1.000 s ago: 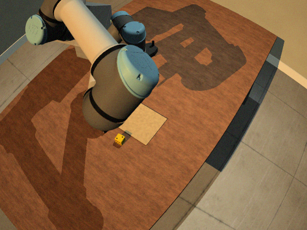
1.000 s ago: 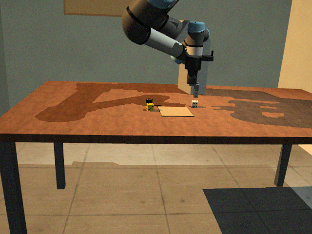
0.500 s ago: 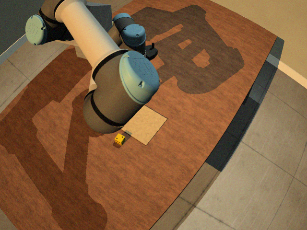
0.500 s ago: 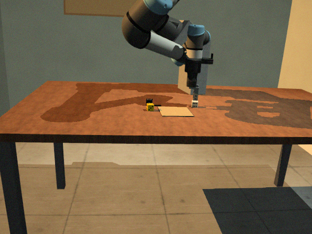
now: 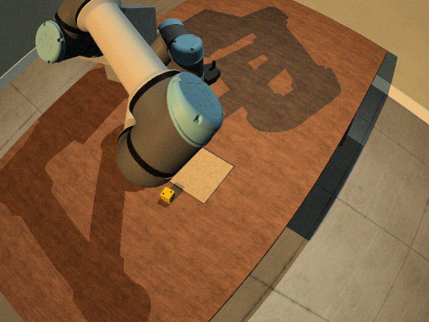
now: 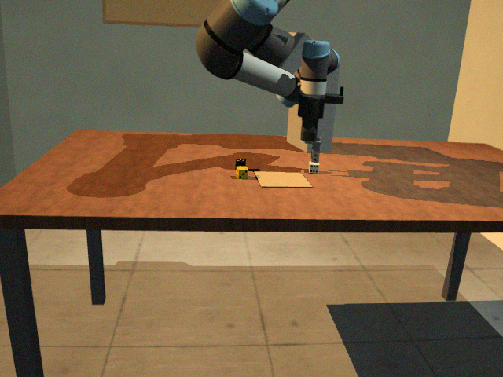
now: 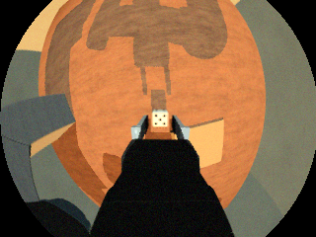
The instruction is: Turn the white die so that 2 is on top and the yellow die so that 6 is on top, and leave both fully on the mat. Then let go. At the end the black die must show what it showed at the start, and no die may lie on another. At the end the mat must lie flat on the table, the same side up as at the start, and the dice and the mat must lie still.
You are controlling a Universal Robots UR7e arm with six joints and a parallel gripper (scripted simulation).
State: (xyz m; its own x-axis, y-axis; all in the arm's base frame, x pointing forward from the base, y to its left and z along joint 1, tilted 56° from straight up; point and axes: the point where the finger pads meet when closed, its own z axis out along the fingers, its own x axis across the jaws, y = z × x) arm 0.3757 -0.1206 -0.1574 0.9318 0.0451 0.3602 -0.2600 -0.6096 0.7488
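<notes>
Right now my hand is 40 mm above the white die. Also, from my hand: yellow die (60 mm ahead, 230 mm to the right, 40 mm below); tan mat (80 mm ahead, 120 mm to the right, 50 mm below); black die (20 mm behind, 220 mm to the right, 40 mm below).
</notes>
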